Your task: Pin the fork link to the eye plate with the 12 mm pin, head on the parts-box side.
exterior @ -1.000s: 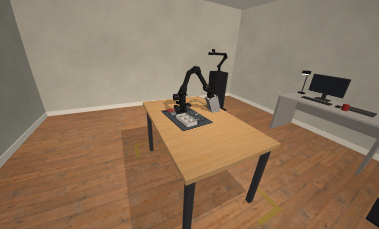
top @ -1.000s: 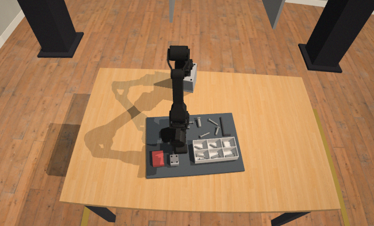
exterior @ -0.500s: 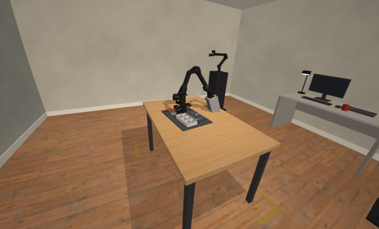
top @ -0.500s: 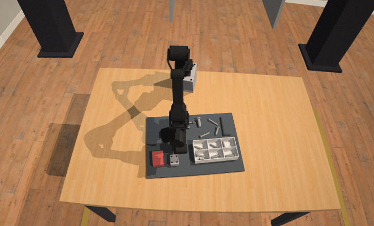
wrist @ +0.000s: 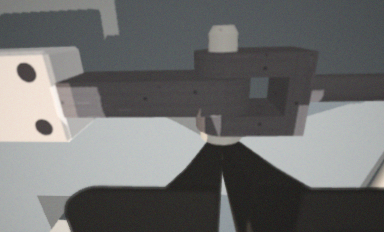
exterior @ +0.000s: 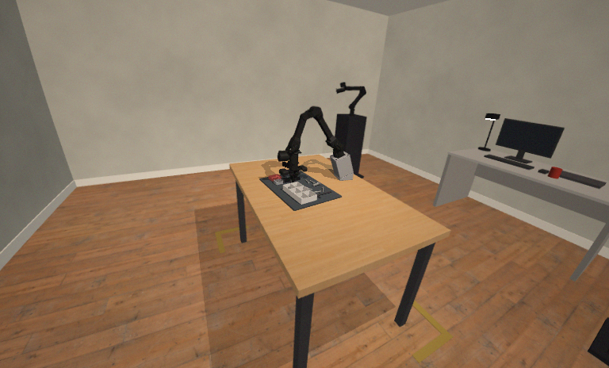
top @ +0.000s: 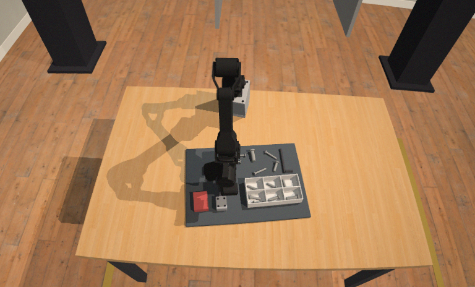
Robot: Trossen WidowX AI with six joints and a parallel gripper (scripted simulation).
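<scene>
My gripper is now 30 mm to the left of the dark eye plate bar, 30 mm above it and 20 mm short of it. Also, from my hand: pale pin: 30 mm to the right, 30 mm below; light grey block: 100 mm ahead, 20 mm to the right, 20 mm below; red block: 100 mm to the right, 90 mm ahead, 30 mm below.
</scene>
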